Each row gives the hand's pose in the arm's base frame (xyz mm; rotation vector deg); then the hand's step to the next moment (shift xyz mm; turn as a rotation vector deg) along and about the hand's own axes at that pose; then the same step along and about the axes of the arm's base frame.
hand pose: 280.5 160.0 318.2 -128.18 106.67 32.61
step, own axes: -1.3 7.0 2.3 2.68 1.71 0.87
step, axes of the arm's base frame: -7.4 0.6 -0.8 -1.43 -2.45 -1.67
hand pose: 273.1 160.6 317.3 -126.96 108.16 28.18
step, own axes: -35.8 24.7 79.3 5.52 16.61 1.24
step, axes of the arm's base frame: -39.2 56.6 -58.6 -15.74 -7.49 -2.02
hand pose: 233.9 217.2 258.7 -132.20 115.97 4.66
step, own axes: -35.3 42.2 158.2 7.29 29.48 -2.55
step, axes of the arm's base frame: -45.3 43.4 -155.3 -28.29 -11.24 1.36
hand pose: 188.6 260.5 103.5 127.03 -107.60 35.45
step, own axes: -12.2 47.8 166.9 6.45 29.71 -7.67
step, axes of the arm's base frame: -14.4 -63.0 -161.6 -29.65 -8.54 5.59
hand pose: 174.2 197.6 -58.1 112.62 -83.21 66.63
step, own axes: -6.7 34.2 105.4 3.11 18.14 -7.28
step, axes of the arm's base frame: 6.6 -87.1 -68.5 -19.14 -2.81 4.17
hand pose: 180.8 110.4 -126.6 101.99 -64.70 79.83
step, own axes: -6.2 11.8 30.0 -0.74 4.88 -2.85
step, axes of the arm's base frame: 2.4 -29.4 -14.4 -5.68 0.41 -0.16
